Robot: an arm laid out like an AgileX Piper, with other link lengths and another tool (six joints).
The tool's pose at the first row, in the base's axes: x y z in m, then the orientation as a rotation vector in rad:
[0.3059, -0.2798, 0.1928, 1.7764, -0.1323, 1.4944]
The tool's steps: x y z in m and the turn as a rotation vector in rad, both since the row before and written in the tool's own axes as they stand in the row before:
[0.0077, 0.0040, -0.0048, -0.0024, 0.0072, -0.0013]
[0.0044, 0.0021, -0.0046, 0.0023, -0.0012, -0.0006]
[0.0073, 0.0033, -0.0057, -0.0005, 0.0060, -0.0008]
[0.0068, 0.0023, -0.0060, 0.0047, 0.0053, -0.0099]
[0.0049, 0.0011, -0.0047, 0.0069, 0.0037, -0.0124]
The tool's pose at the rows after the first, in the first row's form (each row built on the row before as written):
[0.3023, -0.2765, 0.2014, 1.7687, -0.1292, 1.4990]
[0.2988, -0.2733, 0.2062, 1.7713, -0.1276, 1.4982]
[0.2947, -0.2691, 0.2141, 1.7661, -0.1242, 1.5027]
[0.2907, -0.2642, 0.2210, 1.7639, -0.1092, 1.5017]
[0.2878, -0.2601, 0.2257, 1.7641, -0.0912, 1.4981]

